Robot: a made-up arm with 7 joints.
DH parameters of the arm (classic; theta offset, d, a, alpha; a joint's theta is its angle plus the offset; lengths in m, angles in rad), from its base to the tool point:
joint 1: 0 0.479 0 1.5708
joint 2: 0 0.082 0 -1.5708
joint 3: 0 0.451 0.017 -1.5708
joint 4: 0 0.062 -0.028 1.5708
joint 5: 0 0.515 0 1.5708
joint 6: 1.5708 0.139 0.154 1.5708
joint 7: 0 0.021 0 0
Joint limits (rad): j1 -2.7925..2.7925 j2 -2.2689..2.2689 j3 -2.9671..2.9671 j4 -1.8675..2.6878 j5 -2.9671..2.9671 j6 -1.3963..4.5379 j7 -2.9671..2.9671
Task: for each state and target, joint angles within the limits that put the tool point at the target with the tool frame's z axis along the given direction. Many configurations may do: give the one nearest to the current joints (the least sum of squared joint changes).
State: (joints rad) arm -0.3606 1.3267 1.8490 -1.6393 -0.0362 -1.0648 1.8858
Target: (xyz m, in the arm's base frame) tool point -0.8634 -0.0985 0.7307 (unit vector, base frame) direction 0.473 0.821 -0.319
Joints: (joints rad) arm -0.4888 1.5066 1.8821 -1.2797 0.0465 -1.3320 1.8858
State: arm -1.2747 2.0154 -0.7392 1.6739 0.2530 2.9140 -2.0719
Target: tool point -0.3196 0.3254 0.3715 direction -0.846 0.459 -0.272
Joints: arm -1.9442 2.2689 -1.1523 2.2913 0.6022 2.6859 -2.0719
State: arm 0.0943 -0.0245 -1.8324 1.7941 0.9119 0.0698 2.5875
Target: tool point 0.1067 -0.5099 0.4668 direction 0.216 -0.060 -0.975
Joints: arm 0.3531 -0.6030 -1.5332 2.3661 1.0745 0.6556 2.5875
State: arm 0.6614 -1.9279 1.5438 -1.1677 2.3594 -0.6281 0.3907
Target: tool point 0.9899 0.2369 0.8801 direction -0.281 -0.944 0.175
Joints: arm 0.7443 -1.3208 1.6983 -0.6296 2.6503 -0.3700 0.3907
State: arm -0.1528 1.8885 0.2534 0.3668 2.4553 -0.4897 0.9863
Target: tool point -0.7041 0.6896 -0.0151 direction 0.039 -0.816 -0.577
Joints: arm -0.6456 1.9421 0.8673 0.2726 2.9671 -0.5498 0.9863
